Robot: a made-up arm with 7 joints.
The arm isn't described. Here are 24 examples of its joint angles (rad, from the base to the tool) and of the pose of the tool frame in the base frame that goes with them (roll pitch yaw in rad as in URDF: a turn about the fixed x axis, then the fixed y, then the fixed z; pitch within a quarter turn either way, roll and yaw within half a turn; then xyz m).
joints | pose
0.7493 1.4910 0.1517 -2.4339 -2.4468 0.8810 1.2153 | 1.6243 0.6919 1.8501 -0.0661 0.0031 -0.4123
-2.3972 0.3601 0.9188 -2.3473 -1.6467 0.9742 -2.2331 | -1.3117 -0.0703 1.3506 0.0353 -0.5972 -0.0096
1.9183 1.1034 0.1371 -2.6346 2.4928 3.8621 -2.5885 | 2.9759 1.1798 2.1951 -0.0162 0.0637 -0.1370
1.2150 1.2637 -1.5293 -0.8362 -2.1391 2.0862 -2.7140 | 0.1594 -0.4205 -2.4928 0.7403 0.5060 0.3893
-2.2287 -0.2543 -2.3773 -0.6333 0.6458 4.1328 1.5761 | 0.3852 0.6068 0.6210 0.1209 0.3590 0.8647
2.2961 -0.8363 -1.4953 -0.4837 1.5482 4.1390 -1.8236 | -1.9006 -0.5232 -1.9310 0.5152 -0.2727 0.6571
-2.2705 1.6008 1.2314 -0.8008 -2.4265 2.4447 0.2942 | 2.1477 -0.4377 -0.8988 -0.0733 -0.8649 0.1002
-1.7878 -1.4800 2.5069 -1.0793 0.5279 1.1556 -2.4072 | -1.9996 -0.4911 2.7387 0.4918 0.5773 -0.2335
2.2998 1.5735 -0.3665 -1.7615 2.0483 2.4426 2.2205 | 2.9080 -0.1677 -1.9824 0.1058 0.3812 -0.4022
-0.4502 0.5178 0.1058 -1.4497 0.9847 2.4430 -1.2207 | -2.8633 -0.9052 0.0764 0.7592 -0.3729 0.3247
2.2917 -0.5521 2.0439 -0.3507 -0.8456 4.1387 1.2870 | 1.1118 -0.5224 1.6504 0.2463 -0.3844 0.7922
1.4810 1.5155 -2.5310 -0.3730 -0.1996 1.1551 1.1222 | -0.5835 -0.7195 2.5885 0.2279 0.8479 0.5141
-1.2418 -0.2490 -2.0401 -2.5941 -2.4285 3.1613 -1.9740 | -2.8092 0.3480 1.1224 -0.3870 -0.0680 0.0372
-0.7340 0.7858 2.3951 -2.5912 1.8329 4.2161 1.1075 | -2.7987 0.6485 -1.7828 0.0531 0.3799 0.3864
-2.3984 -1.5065 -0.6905 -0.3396 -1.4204 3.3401 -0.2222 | -1.0193 -0.6605 -1.1446 0.5608 0.5194 0.4728
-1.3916 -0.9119 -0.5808 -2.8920 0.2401 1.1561 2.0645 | 2.0347 0.2251 2.5242 -0.0876 -0.4629 0.2447
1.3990 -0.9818 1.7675 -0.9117 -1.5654 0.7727 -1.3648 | 1.1043 0.3924 2.3040 -0.6231 -0.5123 0.6229
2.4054 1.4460 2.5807 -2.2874 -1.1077 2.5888 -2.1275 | 1.4571 0.9034 0.0259 -0.1208 -0.2539 0.8316
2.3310 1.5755 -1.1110 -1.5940 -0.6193 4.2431 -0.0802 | 2.3166 -0.0967 -2.7317 0.0490 0.6105 -0.0306
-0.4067 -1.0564 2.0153 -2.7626 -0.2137 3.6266 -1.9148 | -2.7771 0.7554 -1.9925 0.1395 0.4026 -0.0110
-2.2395 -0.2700 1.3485 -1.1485 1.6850 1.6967 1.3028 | -1.7214 0.8103 -1.0676 0.5040 -0.3789 0.8808
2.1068 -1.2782 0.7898 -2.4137 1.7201 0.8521 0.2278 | -2.2483 0.3813 3.0454 -0.5323 -0.0612 0.5559
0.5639 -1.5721 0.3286 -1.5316 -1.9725 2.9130 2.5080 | 0.1669 0.0470 -2.0132 -0.4646 0.0794 0.8176
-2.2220 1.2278 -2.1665 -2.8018 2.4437 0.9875 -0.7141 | -1.5113 -0.5767 1.7518 -0.1246 0.5177 0.3546
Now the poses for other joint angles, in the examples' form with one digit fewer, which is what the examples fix.
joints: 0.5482 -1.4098 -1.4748 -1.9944 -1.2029 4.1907 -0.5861
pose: 0.128 -0.516 1.983 0.115 -0.557 0.374
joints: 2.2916 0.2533 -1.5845 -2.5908 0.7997 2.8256 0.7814
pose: -2.823 -0.045 -0.777 0.502 0.284 0.142
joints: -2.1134 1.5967 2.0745 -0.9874 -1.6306 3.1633 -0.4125
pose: 0.328 -1.126 1.577 -0.022 -0.742 0.557
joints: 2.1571 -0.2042 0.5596 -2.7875 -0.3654 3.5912 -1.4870
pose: 2.216 0.217 -1.730 -0.453 0.170 0.205
